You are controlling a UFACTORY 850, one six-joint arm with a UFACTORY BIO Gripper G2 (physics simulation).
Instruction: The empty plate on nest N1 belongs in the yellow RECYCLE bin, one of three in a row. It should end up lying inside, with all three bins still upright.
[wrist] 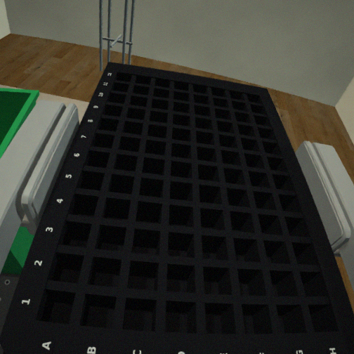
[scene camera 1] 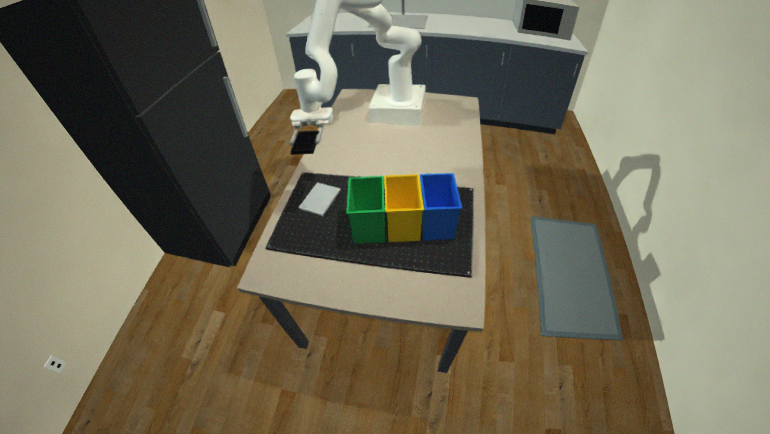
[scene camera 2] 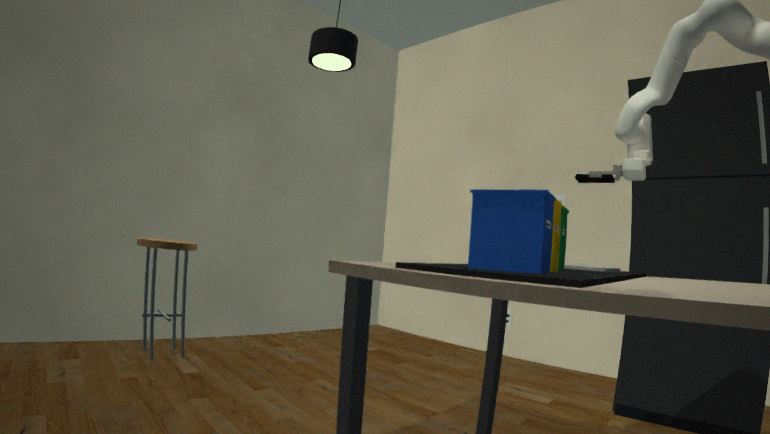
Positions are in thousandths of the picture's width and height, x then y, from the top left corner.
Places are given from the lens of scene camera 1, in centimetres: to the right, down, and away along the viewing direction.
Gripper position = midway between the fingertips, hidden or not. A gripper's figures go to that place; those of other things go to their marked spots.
my gripper (scene camera 1: 395,331): -30, -27, 118
yellow bin (scene camera 1: 524,457): 7, -7, 132
blue bin (scene camera 1: 573,464): 23, -6, 134
green bin (scene camera 1: 475,469): -8, -5, 134
